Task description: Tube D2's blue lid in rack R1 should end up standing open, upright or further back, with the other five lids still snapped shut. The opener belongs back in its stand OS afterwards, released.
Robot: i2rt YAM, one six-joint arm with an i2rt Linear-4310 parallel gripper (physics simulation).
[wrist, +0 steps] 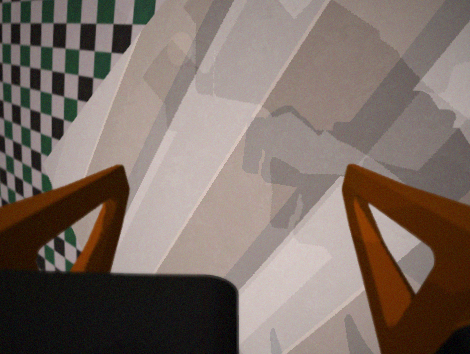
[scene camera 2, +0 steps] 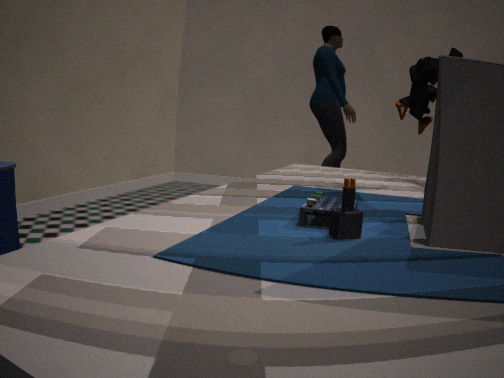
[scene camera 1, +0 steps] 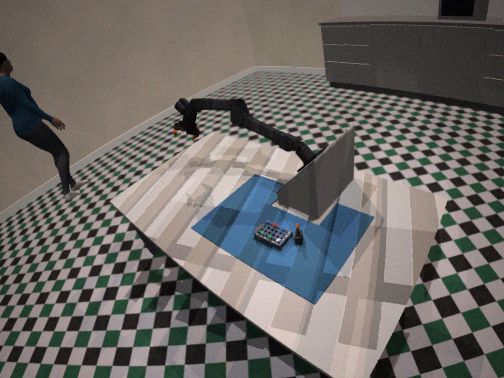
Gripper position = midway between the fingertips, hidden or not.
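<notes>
The gripper (scene camera 2: 410, 126), seen also in the wrist view (wrist: 235, 176), is open and holds nothing. A dark opener stand (scene camera 2: 348, 225) is present.
</notes>
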